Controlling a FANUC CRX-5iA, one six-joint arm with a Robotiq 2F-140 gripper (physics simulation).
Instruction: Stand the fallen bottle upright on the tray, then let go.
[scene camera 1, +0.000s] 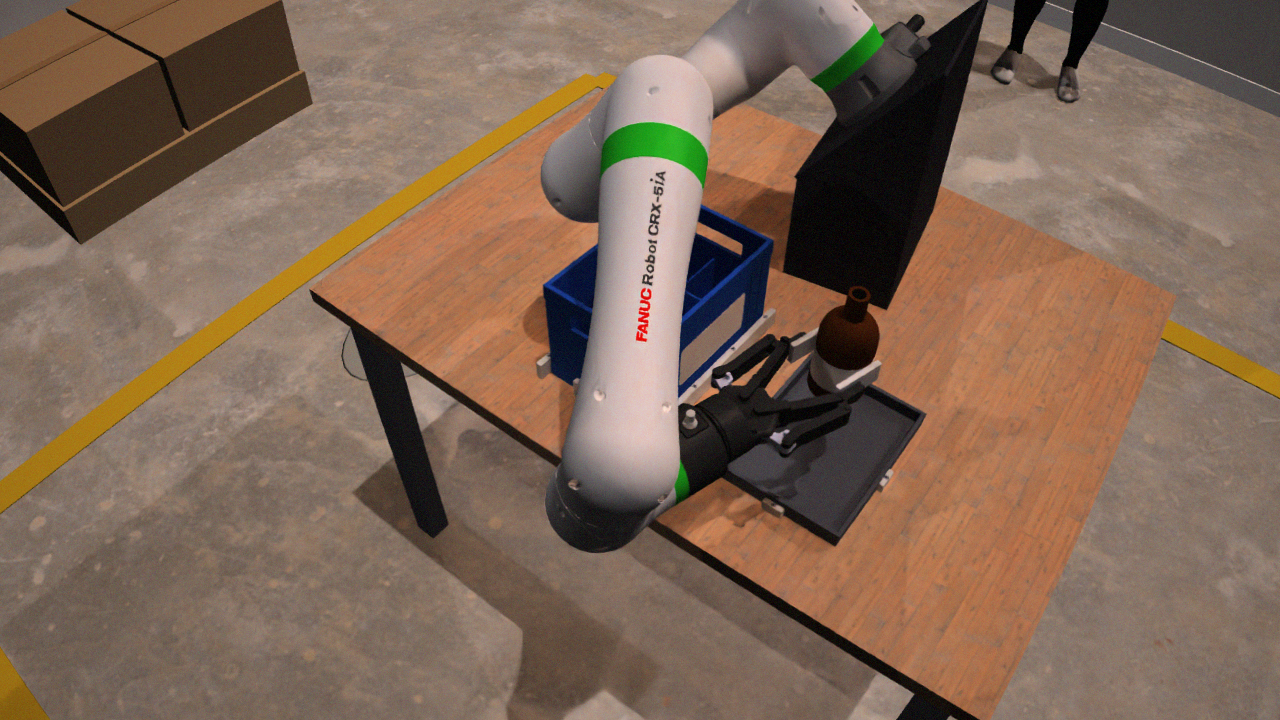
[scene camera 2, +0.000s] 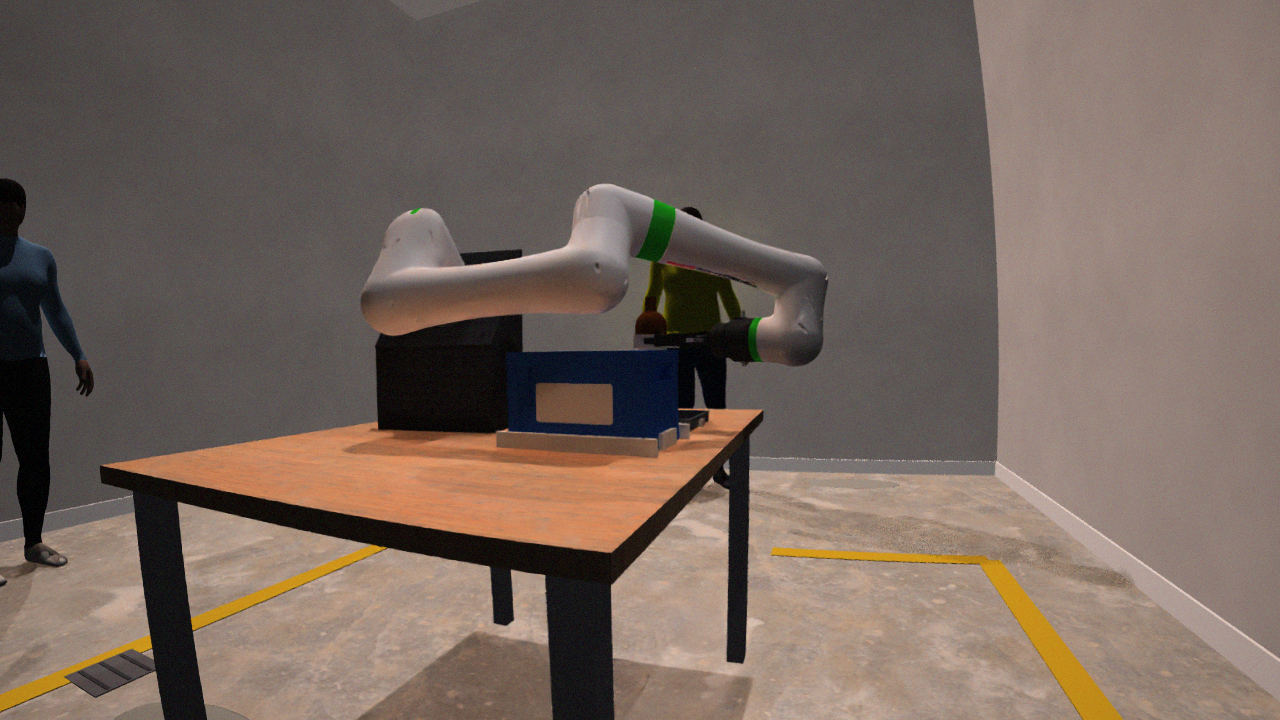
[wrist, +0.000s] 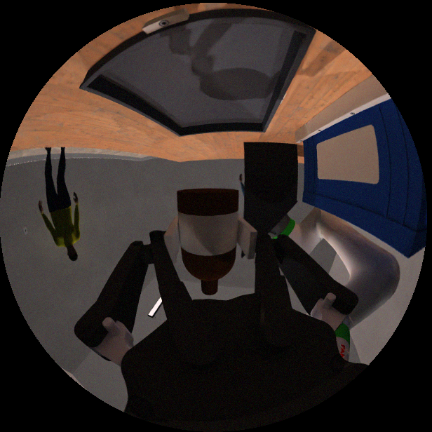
In view: the gripper (scene camera 1: 854, 349) and a brown bottle (scene camera 1: 848, 336).
The brown bottle is seen too in scene camera 2 (scene camera 2: 649, 322) and in the wrist view (wrist: 207, 218). The gripper shows as well in the wrist view (wrist: 207, 225).
